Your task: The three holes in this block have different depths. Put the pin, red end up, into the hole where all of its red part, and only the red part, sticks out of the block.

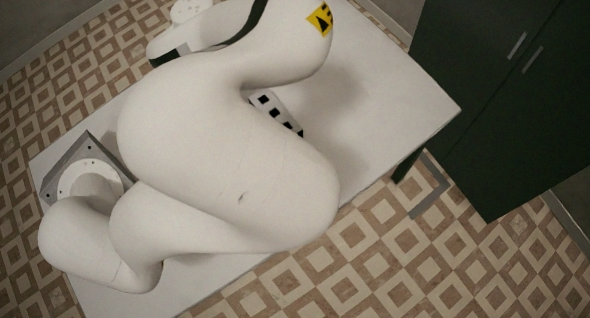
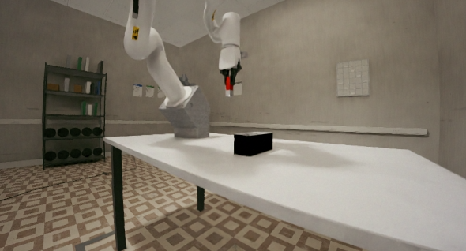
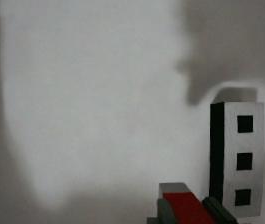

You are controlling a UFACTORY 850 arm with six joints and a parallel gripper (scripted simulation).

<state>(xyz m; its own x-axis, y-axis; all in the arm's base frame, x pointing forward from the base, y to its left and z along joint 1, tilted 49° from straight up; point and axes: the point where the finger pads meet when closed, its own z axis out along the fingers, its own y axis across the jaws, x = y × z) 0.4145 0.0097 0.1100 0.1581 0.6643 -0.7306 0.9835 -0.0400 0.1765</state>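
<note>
Now: the black block 27 cm below my hand, 14 cm ahead of it and 3 cm to the right of it. The rest, counted from my hand: pin: 1 cm below.
</note>
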